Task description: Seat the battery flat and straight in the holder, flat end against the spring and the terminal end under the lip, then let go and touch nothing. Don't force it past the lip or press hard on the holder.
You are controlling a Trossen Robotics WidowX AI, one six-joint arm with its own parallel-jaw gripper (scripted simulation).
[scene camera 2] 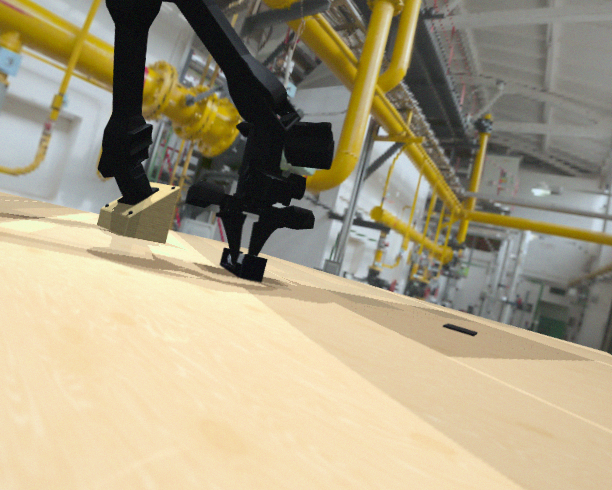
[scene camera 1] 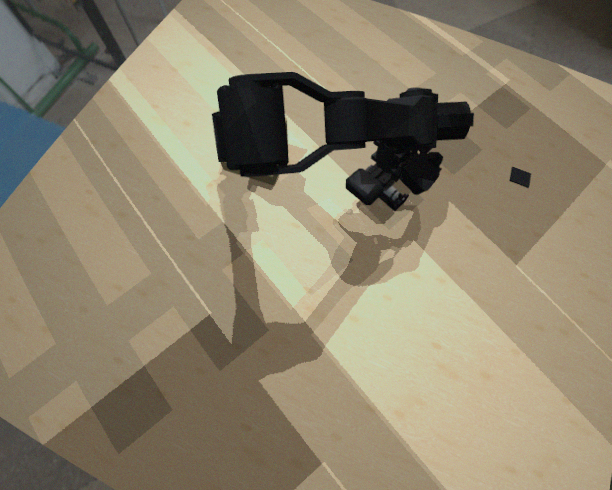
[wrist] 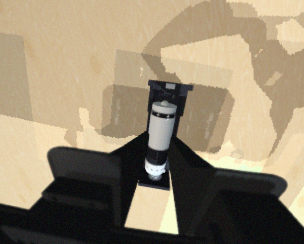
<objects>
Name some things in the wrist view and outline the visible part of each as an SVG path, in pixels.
My gripper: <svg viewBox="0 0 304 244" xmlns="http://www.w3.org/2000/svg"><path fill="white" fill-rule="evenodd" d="M0 203L0 244L304 244L304 225L298 221L279 199L288 188L288 182L284 178L276 174L215 167L202 159L174 134L172 134L170 139L168 161L178 234L125 227L131 202L147 155L149 131L143 132L125 145L109 153L72 148L65 145L53 147L47 151L47 159L54 181L41 193L42 196L30 209Z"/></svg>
A cylindrical battery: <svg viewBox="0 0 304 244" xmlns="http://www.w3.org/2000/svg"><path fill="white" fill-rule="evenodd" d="M166 100L153 102L148 132L148 151L145 158L145 170L151 175L161 175L167 162L177 106L168 103Z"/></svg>
</objects>
